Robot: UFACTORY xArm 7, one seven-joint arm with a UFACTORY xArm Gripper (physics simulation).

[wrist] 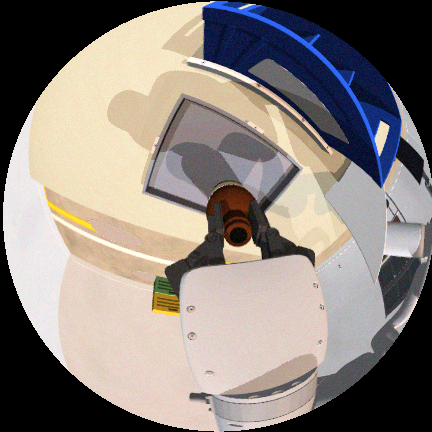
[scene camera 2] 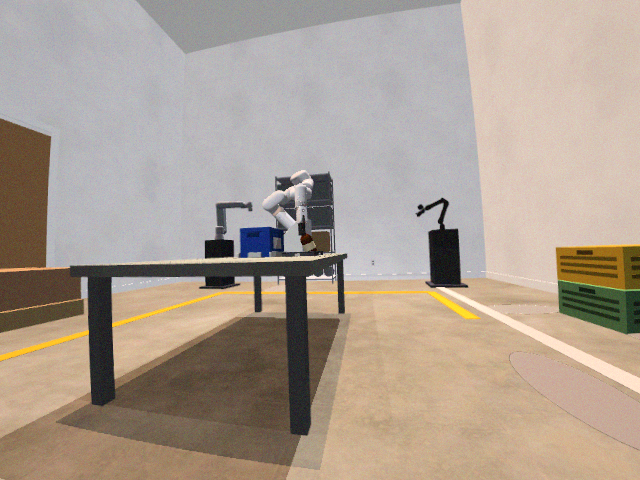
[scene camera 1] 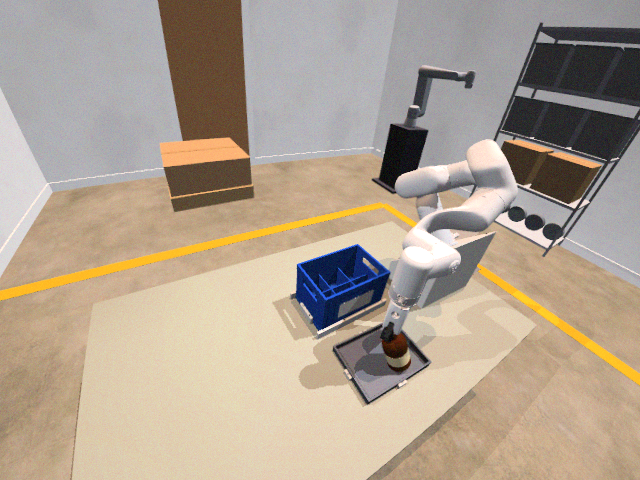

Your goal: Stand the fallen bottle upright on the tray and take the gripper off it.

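Seen in the pictures: gripper, between the fingertips: (wrist: 234, 210) (scene camera 2: 301, 235) (scene camera 1: 387, 334); arm's base, origin of its link: (wrist: 382, 237) (scene camera 2: 295, 229).
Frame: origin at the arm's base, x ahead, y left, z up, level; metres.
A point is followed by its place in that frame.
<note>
A brown bottle (scene camera 1: 395, 347) {x 0.405, y 0.236, z -0.084 m} (scene camera 2: 308, 242) {x 0.413, y 0.238, z -0.126 m} (wrist: 231, 197) {x 0.408, y 0.189, z -0.095 m} with a cream label is over the dark grey tray (scene camera 1: 356, 361) {x 0.478, y 0.180, z -0.200 m} (wrist: 200, 120) {x 0.480, y 0.140, z -0.200 m}, near its right side in scene camera 1. It leans, neck toward the upper left and base toward the lower right in scene camera 2. Its base is low at the tray; whether it touches the tray floor I cannot tell. My gripper (scene camera 1: 390, 333) {x 0.404, y 0.194, z -0.080 m} (scene camera 2: 303, 227) {x 0.404, y 0.194, z -0.080 m} (wrist: 234, 210) {x 0.404, y 0.194, z -0.080 m} is shut on the bottle just below the neck, one black finger on each side in the wrist view. The open mouth shows between the fingers.
A blue crate (scene camera 1: 310, 302) {x 0.545, y -0.037, z -0.124 m} (scene camera 2: 250, 242) {x 0.549, y -0.075, z -0.117 m} (wrist: 225, 45) {x 0.513, y 0.042, z -0.101 m} with compartments stands close behind the tray, inside light rails. A grey upright panel (scene camera 1: 460, 271) {x -0.046, y 0.090, z -0.068 m} stands on the table (scene camera 1: 180, 387) {x 0.982, y 0.055, z -0.206 m} (scene camera 2: 191, 269) {x 1.228, y 0.129, z -0.223 m} beside the arm. The tray has raised rims.
</note>
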